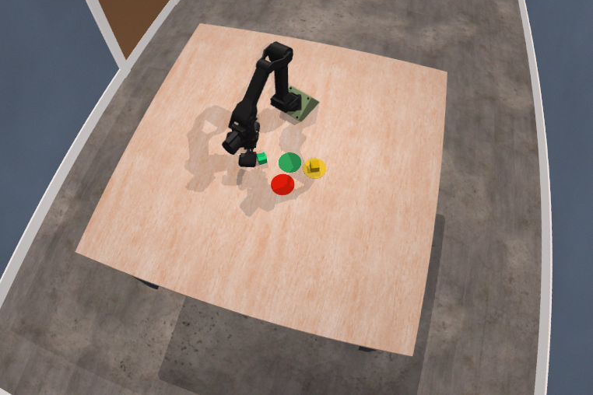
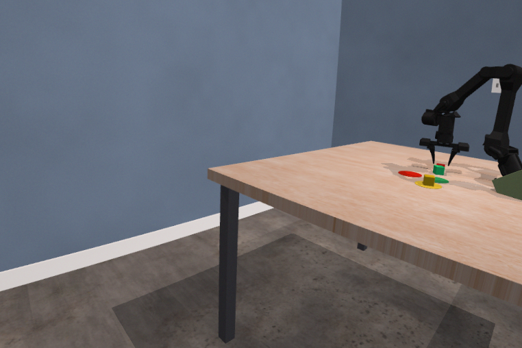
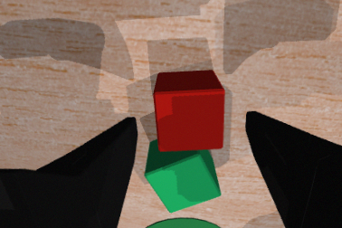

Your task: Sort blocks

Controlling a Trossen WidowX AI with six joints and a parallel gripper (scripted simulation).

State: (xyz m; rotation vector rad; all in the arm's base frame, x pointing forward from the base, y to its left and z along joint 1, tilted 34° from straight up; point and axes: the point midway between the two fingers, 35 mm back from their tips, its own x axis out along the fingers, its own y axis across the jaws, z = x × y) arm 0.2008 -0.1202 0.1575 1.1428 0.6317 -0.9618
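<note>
The red block is 50 mm below my hand. Also, from my hand: red circle (120 mm to the left, 110 mm ahead, 70 mm below); then green block (50 mm below, 40 mm to the left, 10 mm ahead); then green circle (150 mm to the left, 70 mm below, 20 mm ahead).
</note>
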